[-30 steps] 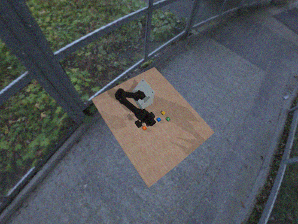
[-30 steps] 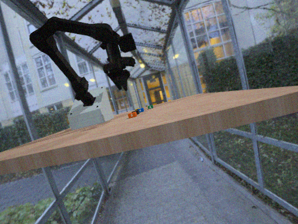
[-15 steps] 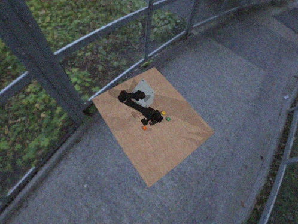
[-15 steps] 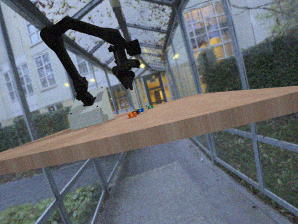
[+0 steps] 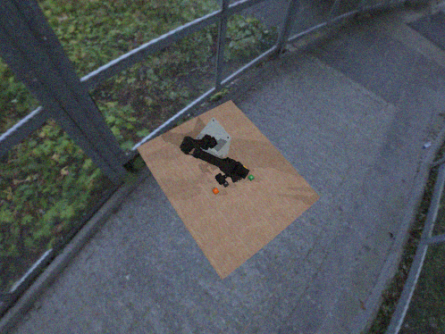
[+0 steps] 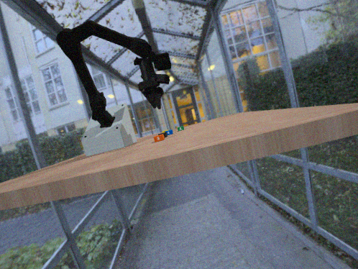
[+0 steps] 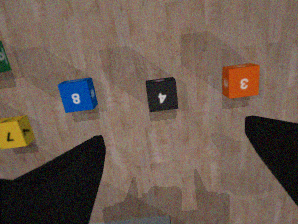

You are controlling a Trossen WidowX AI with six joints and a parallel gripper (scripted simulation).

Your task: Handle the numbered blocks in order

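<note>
My gripper tip is 120 mm above the orange block, 90 mm to the left of it and 10 mm short of it. The rest, counted from my gripper tip: blue block 120 mm below, 90 mm to the left, 10 mm behind; then yellow block 170 mm to the left, 120 mm below, 60 mm behind; then black block 120 mm below, 10 mm behind.
</note>
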